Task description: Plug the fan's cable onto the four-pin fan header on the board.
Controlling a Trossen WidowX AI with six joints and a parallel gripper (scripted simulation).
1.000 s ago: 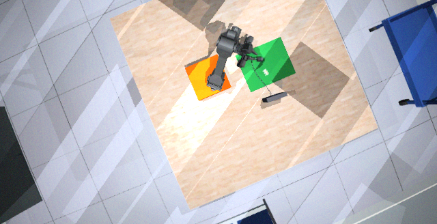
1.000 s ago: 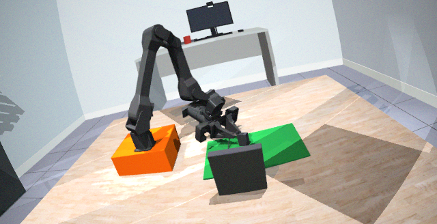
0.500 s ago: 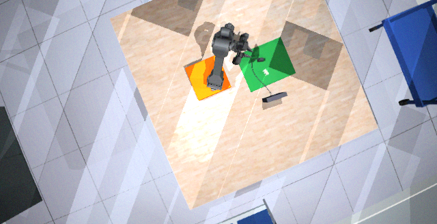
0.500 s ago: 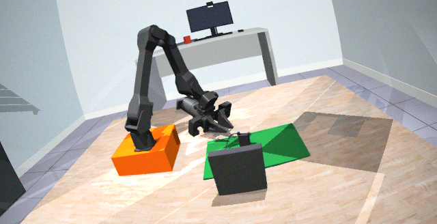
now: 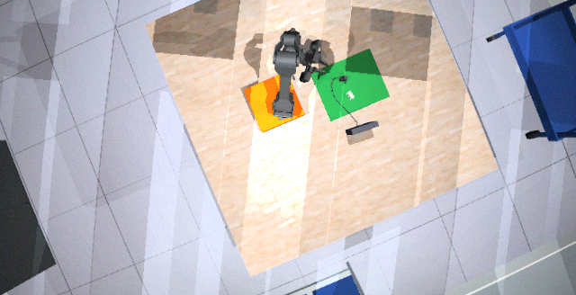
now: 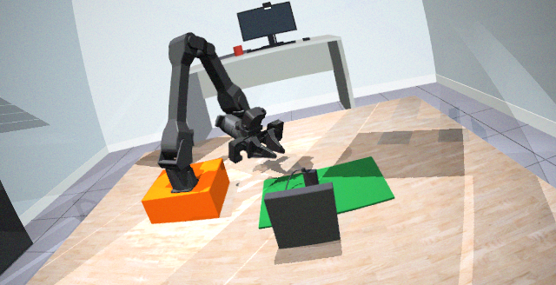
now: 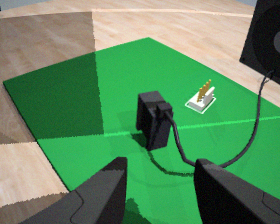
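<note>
My gripper tip is 7 cm short of the black plug, 5 cm to the left of it and 5 cm above it. From my gripper tip the other things lie so: dark square fan: 28 cm to the right, 8 cm ahead, 2 cm below; then green board: 10 cm ahead, 9 cm to the right, 9 cm below.
</note>
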